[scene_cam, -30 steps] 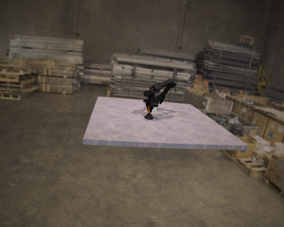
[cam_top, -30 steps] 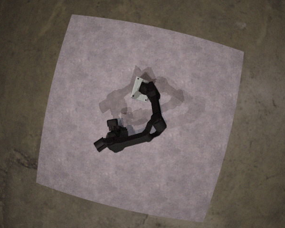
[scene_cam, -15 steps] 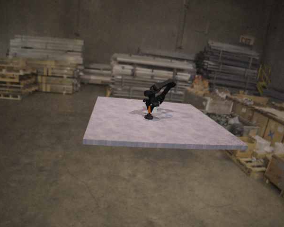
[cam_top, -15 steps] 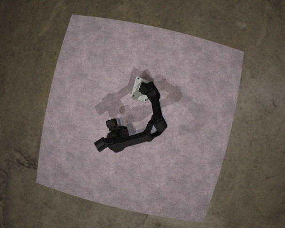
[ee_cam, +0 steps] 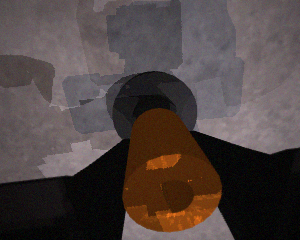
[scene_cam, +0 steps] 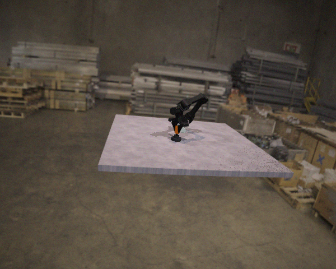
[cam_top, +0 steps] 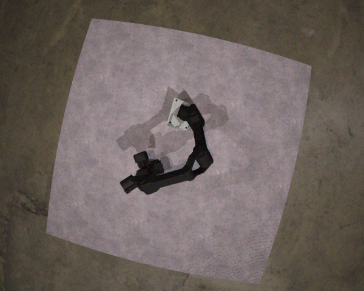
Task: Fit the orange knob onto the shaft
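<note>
Right now my gripper tip is 20 mm below the orange knob. From my gripper tip the other things lie so: dark pedestal 40 mm below.
</note>
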